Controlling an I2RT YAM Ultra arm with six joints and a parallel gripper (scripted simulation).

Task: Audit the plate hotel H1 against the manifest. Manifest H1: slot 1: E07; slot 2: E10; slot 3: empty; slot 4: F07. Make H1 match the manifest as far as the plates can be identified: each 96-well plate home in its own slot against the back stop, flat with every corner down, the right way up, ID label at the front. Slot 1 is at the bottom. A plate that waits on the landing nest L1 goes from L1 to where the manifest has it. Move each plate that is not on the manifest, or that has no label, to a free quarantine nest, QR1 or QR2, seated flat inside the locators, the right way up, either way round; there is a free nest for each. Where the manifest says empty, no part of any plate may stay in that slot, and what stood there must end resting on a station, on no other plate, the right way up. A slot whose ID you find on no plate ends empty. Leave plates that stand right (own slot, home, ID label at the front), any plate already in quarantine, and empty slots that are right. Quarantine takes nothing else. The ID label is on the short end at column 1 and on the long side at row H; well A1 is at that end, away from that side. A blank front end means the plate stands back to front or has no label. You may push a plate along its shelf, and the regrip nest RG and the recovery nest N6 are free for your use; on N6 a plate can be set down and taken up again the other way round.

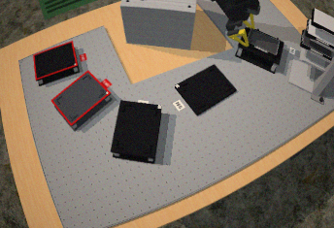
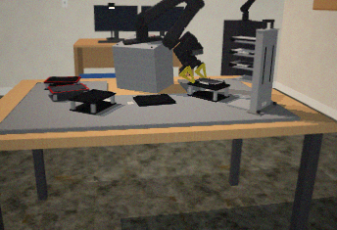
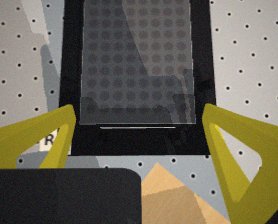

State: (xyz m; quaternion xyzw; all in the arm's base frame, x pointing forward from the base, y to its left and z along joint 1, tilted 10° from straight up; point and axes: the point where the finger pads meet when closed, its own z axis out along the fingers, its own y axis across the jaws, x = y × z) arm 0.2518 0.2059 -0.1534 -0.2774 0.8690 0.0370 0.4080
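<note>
Right now my hand is 5 cm short of the black regrip nest RG, 3 cm to the right of it and 1 cm above it. Also, from my hand: A1 mark (5 cm behind, 4 cm to the left, 1 cm below); H1 tag (11 cm ahead, 18 cm to the left, 7 cm below); RG tag (6 cm behind, 7 cm to the left, 7 cm below).
</note>
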